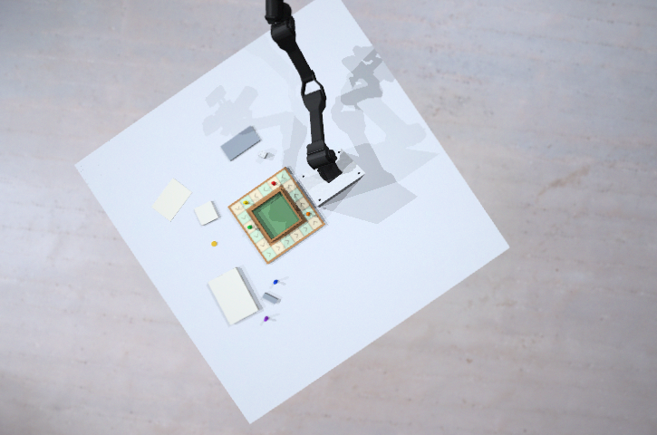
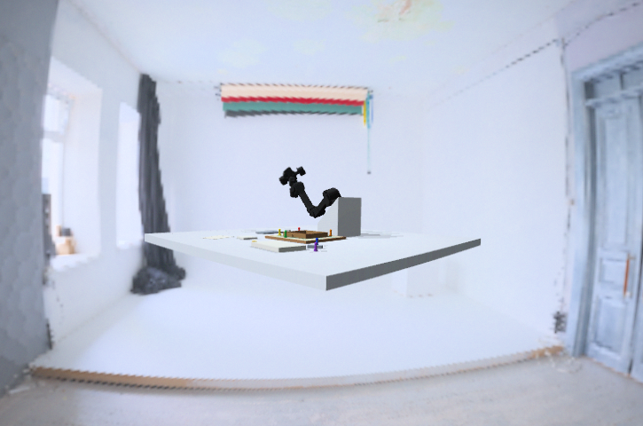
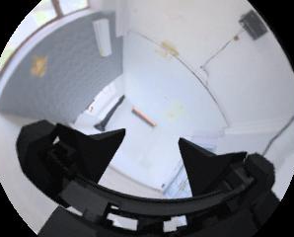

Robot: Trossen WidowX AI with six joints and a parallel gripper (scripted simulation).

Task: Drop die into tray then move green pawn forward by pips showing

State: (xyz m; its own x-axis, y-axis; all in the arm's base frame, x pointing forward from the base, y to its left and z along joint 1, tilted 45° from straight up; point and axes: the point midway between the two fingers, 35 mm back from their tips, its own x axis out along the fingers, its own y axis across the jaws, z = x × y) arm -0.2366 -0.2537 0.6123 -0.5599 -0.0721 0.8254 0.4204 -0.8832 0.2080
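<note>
Now: the white die 43 cm ahead of my gripper tip, 39 cm to the left of it and 38 cm below it. Round my gripper tip: red pawn (47 cm ahead, 51 cm to the left, 37 cm below); orange pawn (43 cm ahead, 69 cm to the left, 37 cm below); yellow pawn (61 cm ahead, 50 cm to the left, 37 cm below).
</note>
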